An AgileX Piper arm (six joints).
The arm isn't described. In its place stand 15 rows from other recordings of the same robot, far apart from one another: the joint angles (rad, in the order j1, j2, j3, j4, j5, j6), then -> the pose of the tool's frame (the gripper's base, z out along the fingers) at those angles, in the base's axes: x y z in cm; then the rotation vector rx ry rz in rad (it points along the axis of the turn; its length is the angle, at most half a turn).
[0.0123 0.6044 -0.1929 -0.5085 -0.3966 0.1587] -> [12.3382 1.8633 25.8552 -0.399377 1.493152 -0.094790]
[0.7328 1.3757 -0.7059 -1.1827 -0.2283 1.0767] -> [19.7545 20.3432 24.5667 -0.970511 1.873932 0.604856]
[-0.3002 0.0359 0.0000 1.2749 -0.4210 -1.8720] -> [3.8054 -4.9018 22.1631 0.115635 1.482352 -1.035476]
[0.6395 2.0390 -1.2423 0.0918 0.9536 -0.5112] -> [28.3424 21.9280 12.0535 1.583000 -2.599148 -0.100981]
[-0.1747 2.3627 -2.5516 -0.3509 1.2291 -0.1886] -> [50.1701 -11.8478 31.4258 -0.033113 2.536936 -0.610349]
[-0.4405 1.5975 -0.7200 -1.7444 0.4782 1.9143] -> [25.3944 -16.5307 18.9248 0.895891 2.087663 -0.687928]
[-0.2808 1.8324 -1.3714 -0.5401 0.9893 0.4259] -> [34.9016 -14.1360 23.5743 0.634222 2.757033 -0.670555]
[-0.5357 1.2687 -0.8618 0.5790 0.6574 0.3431] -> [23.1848 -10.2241 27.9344 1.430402 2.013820 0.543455]
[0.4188 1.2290 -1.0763 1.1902 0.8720 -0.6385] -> [20.2179 16.0802 37.7878 -0.570605 2.069875 1.288830]
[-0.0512 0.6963 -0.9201 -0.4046 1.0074 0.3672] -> [10.6316 -3.5774 37.8959 0.396156 2.168274 -0.326670]
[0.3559 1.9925 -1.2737 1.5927 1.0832 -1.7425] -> [34.8456 21.5281 21.0796 -1.077561 1.753739 1.291134]
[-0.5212 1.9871 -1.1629 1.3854 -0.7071 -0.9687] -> [32.5349 -25.3800 17.4998 1.249743 1.702978 -0.835666]
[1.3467 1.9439 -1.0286 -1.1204 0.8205 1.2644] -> [13.5160 32.3334 13.6746 -1.064987 2.147999 -0.336099]
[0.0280 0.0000 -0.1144 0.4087 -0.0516 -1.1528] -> [4.7077 -0.0548 25.5783 -0.491402 1.255345 -0.620859]
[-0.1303 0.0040 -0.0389 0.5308 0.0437 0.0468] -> [5.4413 -0.5101 22.2778 0.501914 1.411220 0.377290]
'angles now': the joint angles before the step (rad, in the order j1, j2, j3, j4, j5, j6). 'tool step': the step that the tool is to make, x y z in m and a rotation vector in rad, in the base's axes. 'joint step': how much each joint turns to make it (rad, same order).
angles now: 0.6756, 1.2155, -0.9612, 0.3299, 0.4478, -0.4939
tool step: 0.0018, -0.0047, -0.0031, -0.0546, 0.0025, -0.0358
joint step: -0.0001, -0.0001, 0.0001, -0.1355, 0.0240, 0.1127
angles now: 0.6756, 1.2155, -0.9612, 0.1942, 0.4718, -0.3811
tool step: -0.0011, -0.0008, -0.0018, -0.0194, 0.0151, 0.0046
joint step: 0.0002, -0.0001, 0.0001, -0.0086, 0.0241, 0.0025
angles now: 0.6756, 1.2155, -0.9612, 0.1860, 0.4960, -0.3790
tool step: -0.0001, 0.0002, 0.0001, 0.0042, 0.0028, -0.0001
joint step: -0.0003, 0.0001, -0.0002, 0.0069, -0.0002, -0.0022
